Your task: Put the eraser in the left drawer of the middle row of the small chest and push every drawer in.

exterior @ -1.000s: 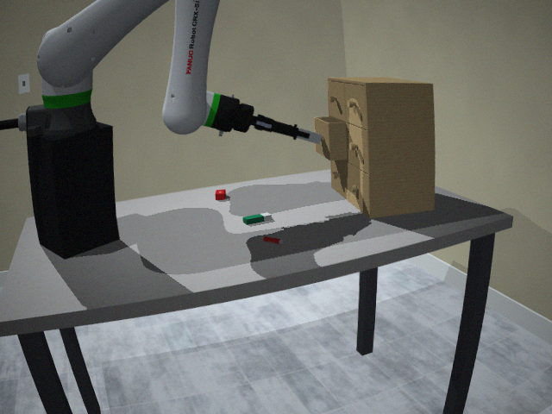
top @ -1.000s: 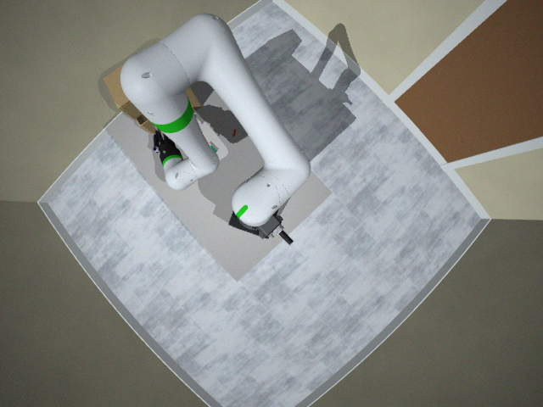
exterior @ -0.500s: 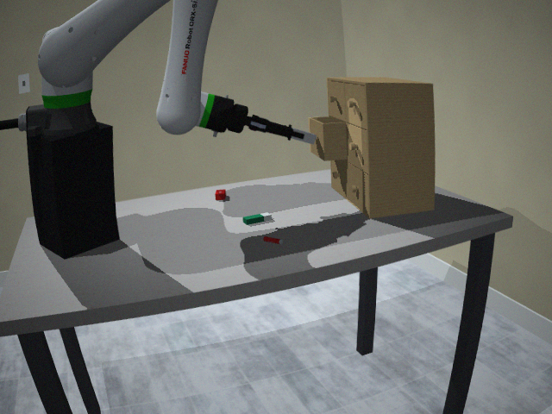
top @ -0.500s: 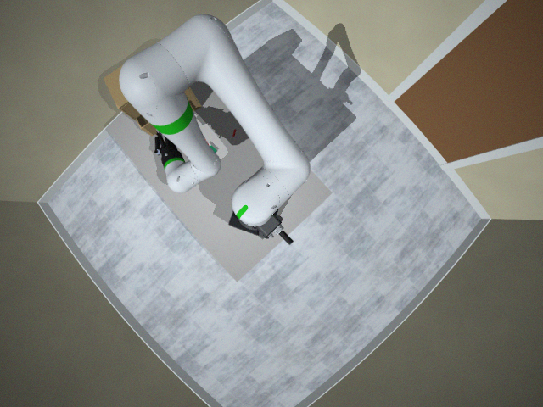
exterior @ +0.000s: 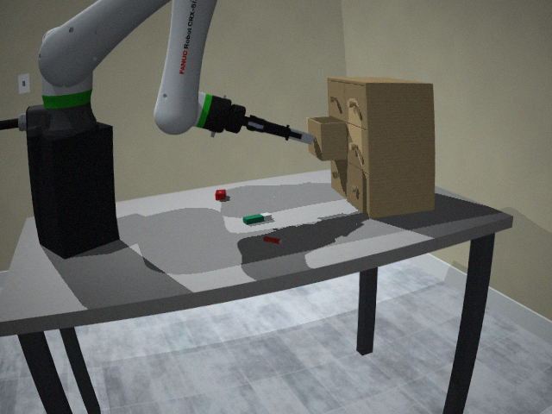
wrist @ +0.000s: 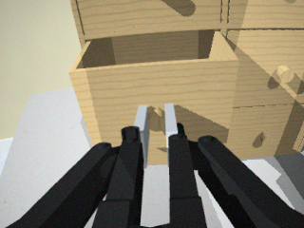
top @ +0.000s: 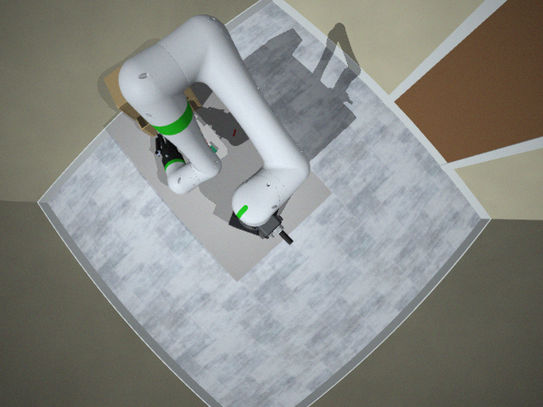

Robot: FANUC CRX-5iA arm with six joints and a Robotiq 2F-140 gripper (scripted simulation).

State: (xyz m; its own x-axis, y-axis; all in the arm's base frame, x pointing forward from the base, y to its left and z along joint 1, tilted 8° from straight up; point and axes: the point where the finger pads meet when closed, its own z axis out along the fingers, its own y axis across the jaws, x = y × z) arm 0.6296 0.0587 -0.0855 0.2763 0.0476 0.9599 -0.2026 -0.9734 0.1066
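Now: the eraser 170 mm below my hand, 170 mm behind it and 120 mm to the right of it. The rest, counted from my hand: small red cube (190 mm behind, 160 mm below, 140 mm to the left); thin red pen-like object (280 mm to the right, 200 mm behind, 170 mm below).
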